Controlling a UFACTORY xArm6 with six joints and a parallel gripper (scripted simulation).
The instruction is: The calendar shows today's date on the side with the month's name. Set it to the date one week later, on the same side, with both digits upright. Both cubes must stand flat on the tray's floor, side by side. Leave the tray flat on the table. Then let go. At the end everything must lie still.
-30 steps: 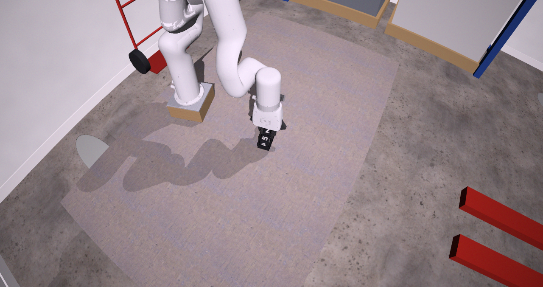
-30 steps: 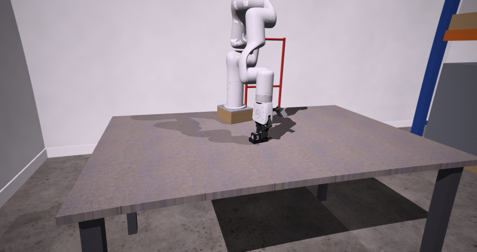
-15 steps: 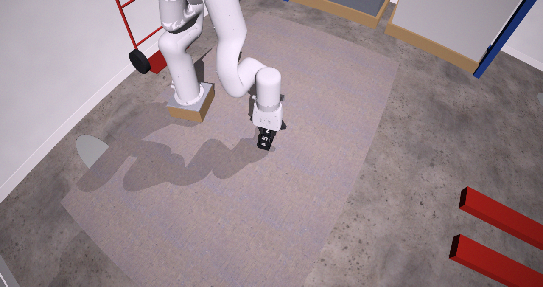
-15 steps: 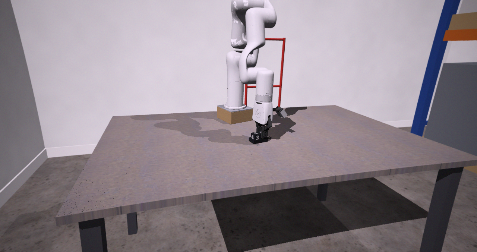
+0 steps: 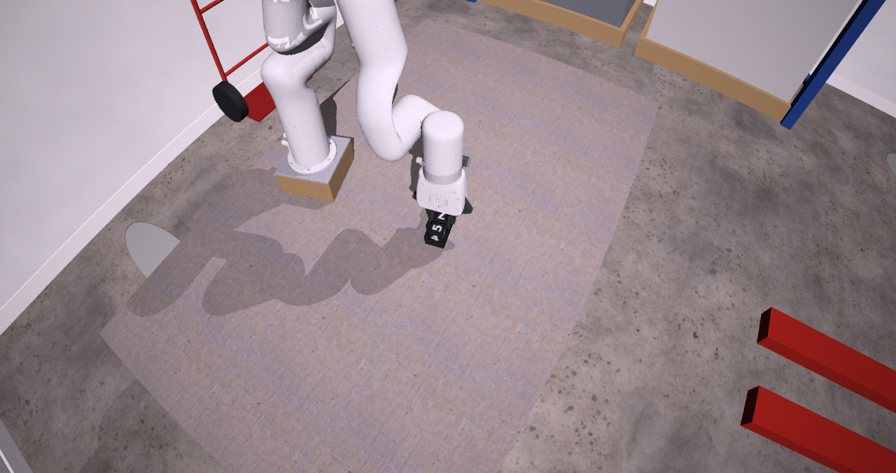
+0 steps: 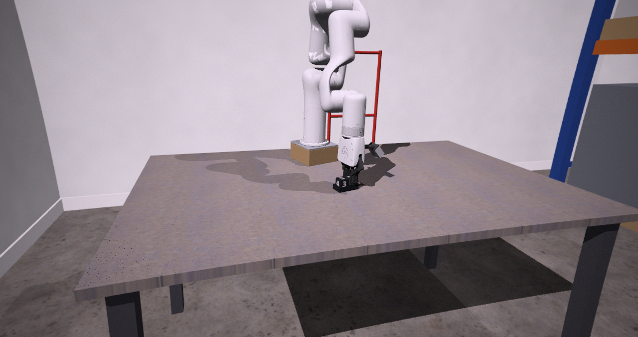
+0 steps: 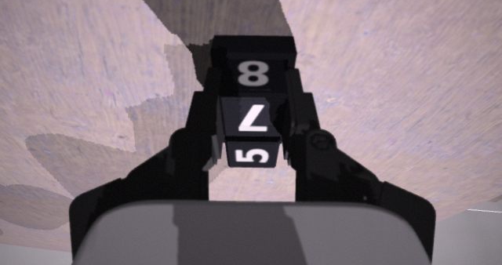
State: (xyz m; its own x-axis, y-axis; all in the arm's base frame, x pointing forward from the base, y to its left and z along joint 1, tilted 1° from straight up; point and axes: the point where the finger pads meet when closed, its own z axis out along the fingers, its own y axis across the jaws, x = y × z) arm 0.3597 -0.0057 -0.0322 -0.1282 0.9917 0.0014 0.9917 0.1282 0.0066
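Right now the black tray is 20 mm to the right of my hand and 30 mm below it.
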